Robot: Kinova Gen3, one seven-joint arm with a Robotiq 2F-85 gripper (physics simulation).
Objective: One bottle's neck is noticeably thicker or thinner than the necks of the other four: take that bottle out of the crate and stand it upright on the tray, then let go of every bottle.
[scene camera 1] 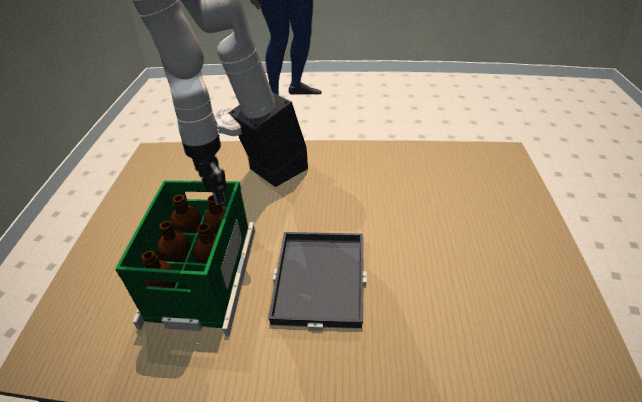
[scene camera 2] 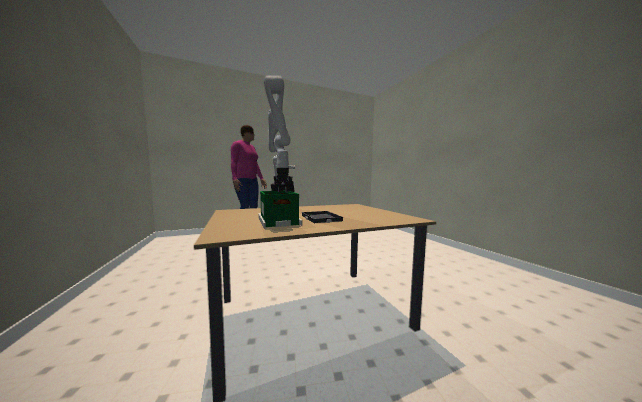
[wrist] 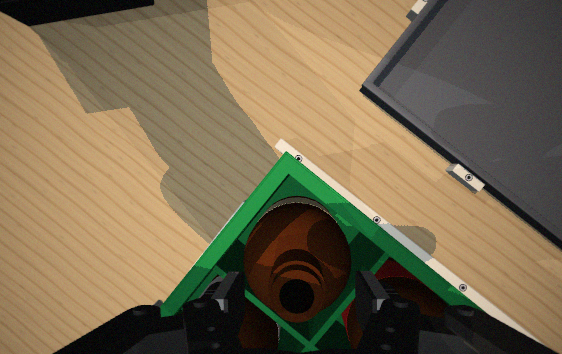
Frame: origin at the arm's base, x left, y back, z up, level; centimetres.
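Seen in the pictures: gripper, between the fingertips: (scene camera 1: pixel 214 196) (scene camera 2: pixel 283 192) (wrist: pixel 299 291); arm's base, origin of its link: (scene camera 1: pixel 259 107) (scene camera 2: pixel 282 182).
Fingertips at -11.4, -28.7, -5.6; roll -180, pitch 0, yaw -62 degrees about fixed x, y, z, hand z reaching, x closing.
Observation:
Pixels of each thing's top centre, then the offset from my fingertips to it, as dx, dy, dz. "spot": a spot on its surface instead. Level surfaces: height alone.
- green crate, centre of its top: (scene camera 1: pixel 181 221) (scene camera 2: pixel 278 192) -6.5, -7.9, +0.7
- back-right bottle, centre of its top: (wrist: pixel 296 296) (scene camera 1: pixel 213 198) -0.5, -0.1, -0.5
- back-left bottle, centre of its top: (scene camera 1: pixel 178 198) -8.5, +1.5, -0.5
- middle-left bottle, centre of its top: (scene camera 1: pixel 165 225) -10.4, -7.0, -0.5
- middle-right bottle, centre of its top: (scene camera 1: pixel 203 227) -2.0, -9.1, -0.5
- front-left bottle, a spot on its surface: (scene camera 1: pixel 161 272) spot: -9.1, -21.3, +0.5
- dark grey tray, centre of its top: (wrist: pixel 551 85) (scene camera 1: pixel 319 272) (scene camera 2: pixel 321 214) +20.9, -13.5, -14.3
- light rail, centre of its top: (wrist: pixel 419 253) (scene camera 1: pixel 239 269) +3.2, -10.0, -13.8
- bracket, centre of its top: (scene camera 1: pixel 179 320) (scene camera 2: pixel 283 220) -9.4, -22.0, -13.8
- table, height of its surface: dz -16.8
The green crate (scene camera 1: pixel 205 302) (scene camera 2: pixel 270 215) (wrist: pixel 240 222) holds brown bottles upright. Scene camera 1 shows a back-right bottle (scene camera 1: pixel 213 220) (wrist: pixel 320 235), a back-left bottle (scene camera 1: pixel 185 218), a middle-left bottle (scene camera 1: pixel 173 246), a middle-right bottle (scene camera 1: pixel 202 250) and a front-left bottle (scene camera 1: pixel 161 272), partly behind the crate wall. I cannot tell which neck differs. My gripper (scene camera 1: pixel 219 198) (scene camera 2: pixel 283 190) (wrist: pixel 299 291) is open, pointing down, with its fingers on either side of the back-right bottle's neck, holding nothing. The dark grey tray (scene camera 1: pixel 325 280) (scene camera 2: pixel 322 216) (wrist: pixel 500 110) has no bottle on it.
A light rail (scene camera 1: pixel 240 280) (wrist: pixel 340 190) runs along the crate's tray side. A bracket (scene camera 1: pixel 181 324) stands at its front. The black robot base (scene camera 1: pixel 275 145) stands behind the crate and tray. A person (scene camera 1: pixel 287 35) (scene camera 2: pixel 245 162) stands beyond the table (scene camera 1: pixel 475 250) (scene camera 2: pixel 380 215).

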